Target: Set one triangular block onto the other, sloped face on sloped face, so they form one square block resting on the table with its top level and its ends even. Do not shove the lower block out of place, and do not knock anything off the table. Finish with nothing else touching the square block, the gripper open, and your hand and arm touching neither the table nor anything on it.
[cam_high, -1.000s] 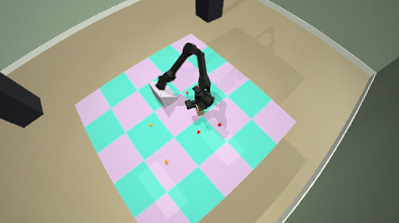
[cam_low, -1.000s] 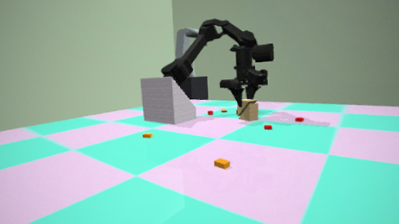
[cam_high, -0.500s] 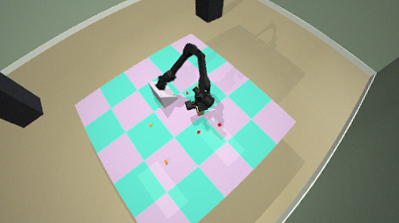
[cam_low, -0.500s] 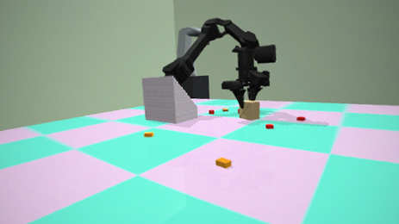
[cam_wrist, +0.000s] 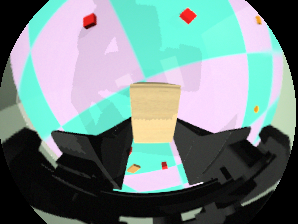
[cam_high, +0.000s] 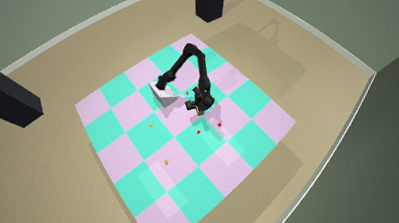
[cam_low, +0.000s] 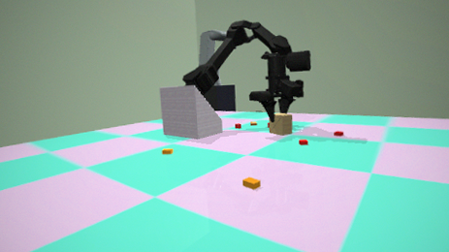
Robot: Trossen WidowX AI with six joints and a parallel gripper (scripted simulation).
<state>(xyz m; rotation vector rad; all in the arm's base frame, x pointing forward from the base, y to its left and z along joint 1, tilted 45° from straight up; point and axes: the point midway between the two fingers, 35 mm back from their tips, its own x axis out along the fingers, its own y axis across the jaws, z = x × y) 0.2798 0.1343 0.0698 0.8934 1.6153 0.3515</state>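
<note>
Now: the tan triangular block 1 cm above my gripper tip.
</note>
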